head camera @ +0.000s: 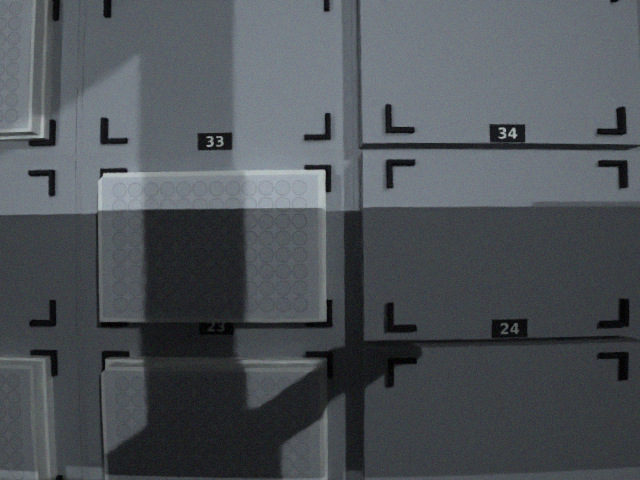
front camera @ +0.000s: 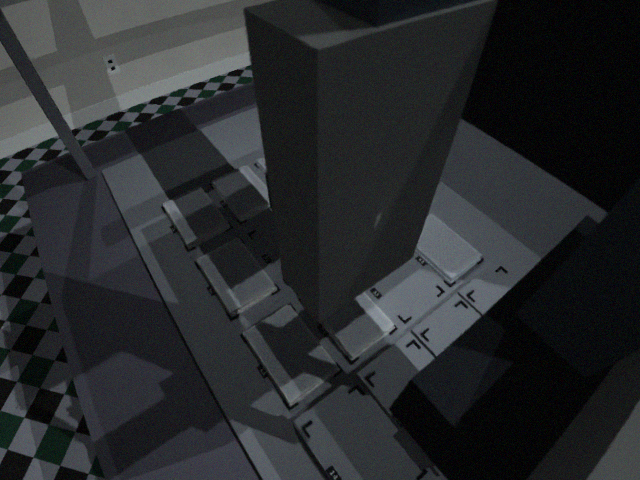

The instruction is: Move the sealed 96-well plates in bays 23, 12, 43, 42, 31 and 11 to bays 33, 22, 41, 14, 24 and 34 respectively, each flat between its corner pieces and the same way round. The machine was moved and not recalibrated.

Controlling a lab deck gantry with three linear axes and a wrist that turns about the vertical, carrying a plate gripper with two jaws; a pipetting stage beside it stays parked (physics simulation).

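Frame: origin at the robot's base, x ahead, y left, z up, level; metres.
Seen in the pictures: robot's base, origin of the base link: [front camera: 165, 208].
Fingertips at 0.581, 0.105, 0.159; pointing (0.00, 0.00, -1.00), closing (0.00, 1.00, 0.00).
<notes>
Offsets run from my fingertips to a thing's top centre, as dx, dy, dz. "pt": to the spot under its first point.
The sealed plate in bay 23 @(pt -0.147, +0.045, -0.144) [front camera: 367, 330] [head camera: 279, 237] lies between its corner pieces, crossed by shadow. The plate in bay 43 @(pt -0.174, +0.254, -0.144) [front camera: 447, 250] is in light. The plates in bays 12 @(-0.356, -0.064, -0.144) [front camera: 235, 279] [head camera: 15, 413] and 11 @(-0.519, -0.064, -0.144) [front camera: 201, 217] stand in the near row. A sliver of the bay 31 plate @(-0.520, +0.150, -0.144) [front camera: 261, 164] shows beside the column. Bays 33 @(pt -0.149, +0.148, -0.158) [front camera: 413, 297] [head camera: 279, 67], 34 [head camera: 496, 67], 24 [head camera: 496, 258] and 14 @(pt -0.062, -0.046, -0.144) [front camera: 356, 418] [head camera: 496, 413] hold no plate where they show. Bays 22, 41 and 42 are mostly or fully hidden. The gripper jaws do not show in either view.
A large grey column [front camera: 361, 155] hides the middle of the deck in the front view. Other plates sit in bays 13 @(-0.192, -0.064, -0.144) [front camera: 292, 356] [head camera: 305, 428], 21 [front camera: 240, 196] and 32 @(pt -0.304, +0.146, -0.144) [head camera: 15, 67]. A dark machine body [front camera: 584, 294] is at the right. A thin post [front camera: 46, 103] stands at the left.
</notes>
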